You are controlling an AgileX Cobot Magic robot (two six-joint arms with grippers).
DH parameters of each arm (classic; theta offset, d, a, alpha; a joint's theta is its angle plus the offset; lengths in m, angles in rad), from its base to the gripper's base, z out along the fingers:
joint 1: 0 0.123 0 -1.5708
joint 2: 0.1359 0 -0.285 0
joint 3: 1.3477 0 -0.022 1.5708
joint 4: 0 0.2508 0 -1.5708
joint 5: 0 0 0.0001 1.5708
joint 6: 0 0.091 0 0
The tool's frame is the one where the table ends.
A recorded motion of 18 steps. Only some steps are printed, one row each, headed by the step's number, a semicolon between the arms.
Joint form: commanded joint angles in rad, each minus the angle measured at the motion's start. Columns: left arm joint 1, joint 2, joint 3, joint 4, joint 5, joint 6; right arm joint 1, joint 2, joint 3, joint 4, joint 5, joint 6.
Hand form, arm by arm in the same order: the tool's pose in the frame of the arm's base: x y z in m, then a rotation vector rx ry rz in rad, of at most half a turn. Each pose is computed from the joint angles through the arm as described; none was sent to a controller.
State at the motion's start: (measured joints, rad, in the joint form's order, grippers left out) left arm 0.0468 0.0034 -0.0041 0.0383 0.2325 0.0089; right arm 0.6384 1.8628 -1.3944 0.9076 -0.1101 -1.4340
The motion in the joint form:
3: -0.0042 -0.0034 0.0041 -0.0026 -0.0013 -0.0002; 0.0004 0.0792 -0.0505 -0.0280 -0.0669 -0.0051
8: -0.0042 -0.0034 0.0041 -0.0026 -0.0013 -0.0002; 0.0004 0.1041 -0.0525 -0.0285 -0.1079 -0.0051
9: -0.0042 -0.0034 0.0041 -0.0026 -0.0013 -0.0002; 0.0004 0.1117 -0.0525 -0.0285 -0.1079 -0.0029
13: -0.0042 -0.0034 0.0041 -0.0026 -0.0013 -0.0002; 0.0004 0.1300 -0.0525 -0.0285 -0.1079 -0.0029
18: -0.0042 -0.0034 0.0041 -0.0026 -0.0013 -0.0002; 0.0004 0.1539 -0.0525 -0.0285 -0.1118 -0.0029
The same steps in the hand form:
3: 0.0555 0.0031 0.1922 -0.0053 1.7152 0.0709; 0.3794 0.2665 0.2660 -0.9790 1.5875 -0.0775
8: 0.0555 0.0031 0.1922 -0.0053 1.7152 0.0709; 0.3842 0.2666 0.2575 -0.9614 1.5928 -0.1094
9: 0.0555 0.0031 0.1922 -0.0053 1.7152 0.0709; 0.3850 0.2672 0.2539 -0.9643 1.5998 -0.1087
13: 0.0555 0.0031 0.1922 -0.0053 1.7152 0.0709; 0.3869 0.2685 0.2453 -0.9755 1.6142 -0.1107
18: 0.0555 0.0031 0.1922 -0.0053 1.7152 0.0709; 0.3893 0.2700 0.2343 -0.9872 1.6317 -0.1161

